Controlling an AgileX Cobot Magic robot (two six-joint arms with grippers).
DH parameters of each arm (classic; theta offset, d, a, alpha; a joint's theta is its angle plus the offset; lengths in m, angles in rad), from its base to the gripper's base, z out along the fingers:
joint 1: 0 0.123 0 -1.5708
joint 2: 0.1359 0 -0.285 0
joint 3: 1.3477 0 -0.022 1.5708
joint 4: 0 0.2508 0 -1.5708
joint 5: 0 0 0.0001 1.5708
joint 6: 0 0.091 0 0
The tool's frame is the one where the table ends.
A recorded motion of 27 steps. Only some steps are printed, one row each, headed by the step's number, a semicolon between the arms.
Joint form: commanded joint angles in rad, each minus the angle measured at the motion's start. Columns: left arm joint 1, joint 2, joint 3, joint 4, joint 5, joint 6; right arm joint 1, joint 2, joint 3, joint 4, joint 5, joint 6.
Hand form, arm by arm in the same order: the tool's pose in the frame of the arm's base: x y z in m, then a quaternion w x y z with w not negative. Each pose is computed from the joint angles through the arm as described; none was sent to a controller.
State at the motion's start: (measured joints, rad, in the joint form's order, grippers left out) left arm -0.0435 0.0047 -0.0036 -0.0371 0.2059 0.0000; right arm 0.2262 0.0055 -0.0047 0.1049 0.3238 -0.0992
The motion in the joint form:
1: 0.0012 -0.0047 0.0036 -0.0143 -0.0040 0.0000; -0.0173 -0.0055 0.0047 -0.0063 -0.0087 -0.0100
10: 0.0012 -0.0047 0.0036 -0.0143 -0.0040 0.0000; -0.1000 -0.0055 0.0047 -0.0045 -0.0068 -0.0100
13: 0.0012 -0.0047 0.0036 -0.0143 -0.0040 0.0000; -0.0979 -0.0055 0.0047 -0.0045 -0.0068 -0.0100
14: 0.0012 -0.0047 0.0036 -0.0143 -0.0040 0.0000; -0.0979 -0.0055 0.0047 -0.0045 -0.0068 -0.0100
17: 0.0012 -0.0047 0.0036 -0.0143 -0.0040 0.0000; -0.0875 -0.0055 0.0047 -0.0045 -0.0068 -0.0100
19: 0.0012 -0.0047 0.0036 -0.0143 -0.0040 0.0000; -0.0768 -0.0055 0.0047 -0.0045 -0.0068 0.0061
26: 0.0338 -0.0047 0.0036 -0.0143 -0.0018 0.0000; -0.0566 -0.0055 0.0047 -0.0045 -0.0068 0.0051
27: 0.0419 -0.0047 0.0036 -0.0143 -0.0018 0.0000; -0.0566 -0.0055 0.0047 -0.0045 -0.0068 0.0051
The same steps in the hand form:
1: 0.0559 -0.0033 0.1949 0.66461 0.00042 0.74639 -0.03466; 0.0524 0.0140 0.1848 0.61854 -0.09701 0.77641 0.07201
10: 0.0559 -0.0033 0.1949 0.66461 0.00042 0.74639 -0.03466; 0.0533 0.0096 0.1847 0.62021 -0.06444 0.78036 0.04715
13: 0.0559 -0.0033 0.1949 0.66461 0.00042 0.74639 -0.03466; 0.0533 0.0098 0.1847 0.62016 -0.06526 0.78029 0.04780
14: 0.0559 -0.0033 0.1949 0.66461 0.00042 0.74639 -0.03466; 0.0533 0.0098 0.1847 0.62016 -0.06526 0.78029 0.04780
17: 0.0559 -0.0033 0.1949 0.66461 0.00042 0.74639 -0.03466; 0.0532 0.0103 0.1847 0.61991 -0.06932 0.77994 0.05103
19: 0.0559 -0.0033 0.1949 0.66461 0.00042 0.74639 -0.03466; 0.0531 0.0109 0.1847 0.61917 -0.06721 0.78012 0.05933
26: 0.0559 -0.0015 0.1947 0.66426 -0.01172 0.74703 -0.02384; 0.0529 0.0119 0.1847 0.61857 -0.07548 0.77937 0.06527
27: 0.0559 -0.0010 0.1947 0.66435 -0.01474 0.74697 -0.02115; 0.0529 0.0119 0.1847 0.61857 -0.07548 0.77937 0.06527

